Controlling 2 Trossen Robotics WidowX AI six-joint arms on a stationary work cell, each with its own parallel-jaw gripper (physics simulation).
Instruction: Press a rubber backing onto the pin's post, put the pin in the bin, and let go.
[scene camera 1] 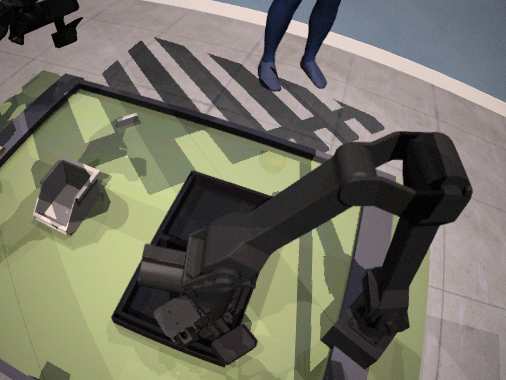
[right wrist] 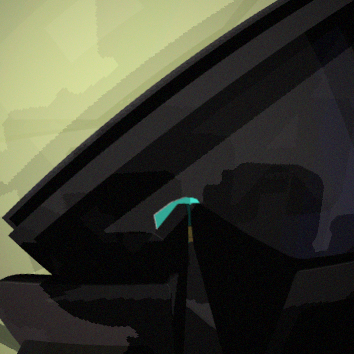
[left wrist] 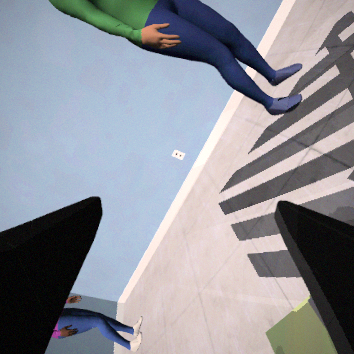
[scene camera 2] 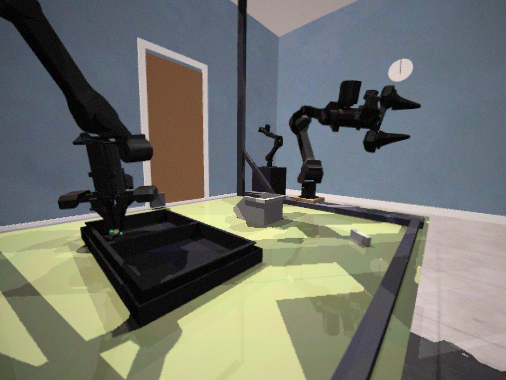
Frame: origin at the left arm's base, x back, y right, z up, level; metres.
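Where they show: left gripper, fingertip midpoint: (scene camera 1: 76,1) (left wrist: 189,207) (scene camera 2: 415,121); right gripper, fingertip midpoint: (right wrist: 187,211) (scene camera 2: 118,231); left arm's base at its link origin: (scene camera 2: 308,197); right arm's base at its link origin: (scene camera 1: 371,323).
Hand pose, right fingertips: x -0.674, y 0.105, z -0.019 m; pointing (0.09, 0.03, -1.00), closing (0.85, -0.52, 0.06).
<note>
Things, the pixels of their centre, and the offset from my right fingertips. "pt": a spot on its surface instead.
- teal pin at the middle of its body: (right wrist: 173,213) (scene camera 2: 115,233) dy +0.001, dx -0.007, dz -0.004 m
- black tray at the middle of its body: (right wrist: 331,301) (scene camera 1: 204,257) (scene camera 2: 159,239) dy -0.130, dx +0.048, dz +0.006 m
- small amber rubber backing at the middle of its body: (right wrist: 188,232) dy -0.009, dx -0.006, dz +0.004 m
- grey bin at the middle of its body: (scene camera 1: 67,197) (scene camera 2: 259,207) dy -0.111, dx +0.363, dz +0.022 m
- small pale block at the middle of its body: (scene camera 1: 127,120) (scene camera 2: 359,237) dy -0.403, dx +0.397, dz -0.002 m
- dark edge rail at a spot on its surface: (scene camera 2: 381,304) pt dy -0.502, dx +0.159, dz +0.007 m
The teal pin (scene camera 2: 111,232) (right wrist: 165,213) is in the left compartment of the black tray (scene camera 1: 171,214) (scene camera 2: 200,284) (right wrist: 165,108) as scene camera 2 shows it. It looks tilted in the right wrist view. My right gripper (scene camera 2: 115,226) reaches down into the tray, shut on the small amber rubber backing (right wrist: 190,234). The pin is right at its fingertips; whether its post is in the backing I cannot tell. The grey bin (scene camera 1: 87,196) (scene camera 2: 265,210) stands apart from the tray. My left gripper (scene camera 2: 415,121) (left wrist: 189,207) is open and empty, high above the table's far side.
A small pale block (scene camera 1: 127,120) (scene camera 2: 360,238) lies on the green table, near the dark edge rail (scene camera 1: 200,120) (scene camera 2: 381,304). In scene camera 1 my right arm covers much of the tray. A person's legs (scene camera 1: 280,35) stand beyond the table.
</note>
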